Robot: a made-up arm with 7 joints.
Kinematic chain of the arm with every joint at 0, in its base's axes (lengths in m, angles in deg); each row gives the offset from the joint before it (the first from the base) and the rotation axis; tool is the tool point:
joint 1: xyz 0 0 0.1 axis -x
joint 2: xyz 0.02 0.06 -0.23 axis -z
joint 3: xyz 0 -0.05 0.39 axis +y
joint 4: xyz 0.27 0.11 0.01 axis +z
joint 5: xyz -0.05 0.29 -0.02 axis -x
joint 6: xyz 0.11 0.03 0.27 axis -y
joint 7: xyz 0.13 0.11 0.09 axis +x
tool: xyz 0.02 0.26 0
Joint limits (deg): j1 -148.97..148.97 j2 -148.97..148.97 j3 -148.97..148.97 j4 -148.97..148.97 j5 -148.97..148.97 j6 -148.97..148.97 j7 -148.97..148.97
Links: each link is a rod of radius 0.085 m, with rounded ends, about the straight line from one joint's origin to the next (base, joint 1, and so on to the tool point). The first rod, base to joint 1, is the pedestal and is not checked.
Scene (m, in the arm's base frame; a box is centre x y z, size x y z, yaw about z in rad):
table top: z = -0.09
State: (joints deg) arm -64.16 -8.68 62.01 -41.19 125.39 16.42 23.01
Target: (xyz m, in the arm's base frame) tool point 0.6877 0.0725 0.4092
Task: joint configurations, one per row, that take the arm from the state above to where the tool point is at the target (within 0.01 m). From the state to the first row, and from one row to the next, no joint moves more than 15 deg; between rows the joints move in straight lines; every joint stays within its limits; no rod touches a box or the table.
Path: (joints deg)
1: -70.48 -9.33 48.45 -41.18 127.55 13.68 17.64
2: -76.81 -9.97 34.88 -41.17 129.70 10.95 12.27
3: -83.13 -10.62 21.32 -41.17 131.86 8.21 6.90
4: -89.45 -11.27 7.75 -41.16 134.02 5.47 1.53
5: -95.77 -11.91 -5.81 -41.15 136.17 2.74 -3.84
6: -102.10 -12.56 -19.38 -41.14 138.33 0.00 -9.21

